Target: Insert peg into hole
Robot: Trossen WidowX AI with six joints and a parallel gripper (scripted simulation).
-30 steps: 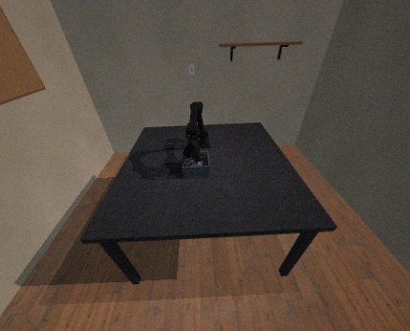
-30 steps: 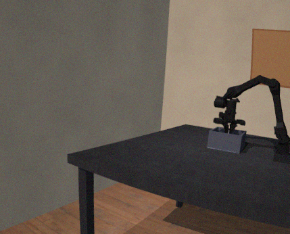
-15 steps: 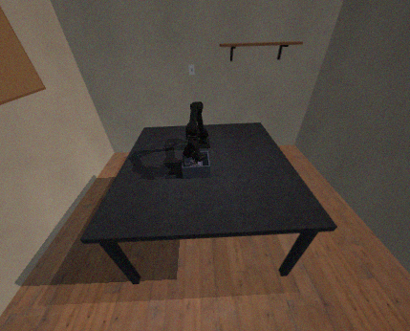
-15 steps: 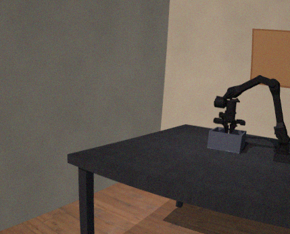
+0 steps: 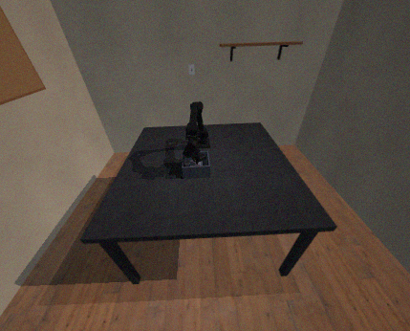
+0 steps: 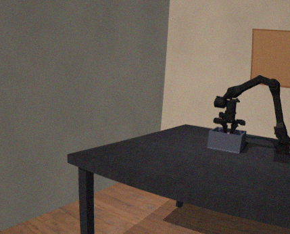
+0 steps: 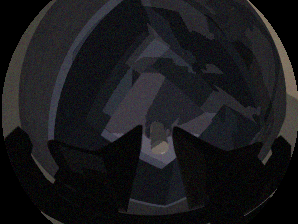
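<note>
Right now my hand is 5 cm above the peg. Also, from my hand: plate 5 cm below; then grey box 7 cm below.
</note>
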